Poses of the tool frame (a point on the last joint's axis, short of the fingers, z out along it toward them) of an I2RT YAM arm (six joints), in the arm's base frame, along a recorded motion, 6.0 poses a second.
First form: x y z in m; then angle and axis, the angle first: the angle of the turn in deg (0 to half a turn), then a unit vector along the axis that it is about.
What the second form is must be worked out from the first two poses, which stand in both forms.
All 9 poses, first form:
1: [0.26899 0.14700 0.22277 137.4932 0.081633 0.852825 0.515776]
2: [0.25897 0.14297 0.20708 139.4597 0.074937 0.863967 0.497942]
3: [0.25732 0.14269 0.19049 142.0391 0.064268 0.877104 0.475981]
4: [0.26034 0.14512 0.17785 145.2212 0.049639 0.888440 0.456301]
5: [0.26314 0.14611 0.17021 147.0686 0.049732 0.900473 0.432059]
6: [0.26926 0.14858 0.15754 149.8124 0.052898 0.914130 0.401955]
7: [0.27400 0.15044 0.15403 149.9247 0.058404 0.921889 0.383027]
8: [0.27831 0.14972 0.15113 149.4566 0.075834 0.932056 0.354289]
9: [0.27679 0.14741 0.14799 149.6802 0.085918 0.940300 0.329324]
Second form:
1: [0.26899 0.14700 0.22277 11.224 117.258 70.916]
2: [0.25897 0.14297 0.20708 10.451 120.489 69.443]
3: [0.25732 0.14269 0.19049 9.129 124.583 67.608]
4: [0.26034 0.14512 0.17785 7.209 129.020 66.265]
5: [0.26314 0.14611 0.17021 7.314 132.431 63.542]
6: [0.26926 0.14858 0.15754 7.925 136.948 60.218]
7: [0.27400 0.15044 0.15403 8.756 138.214 57.425]
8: [0.27831 0.14972 0.15113 11.334 139.302 52.951]
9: [0.27679 0.14741 0.14799 12.860 140.744 49.293]
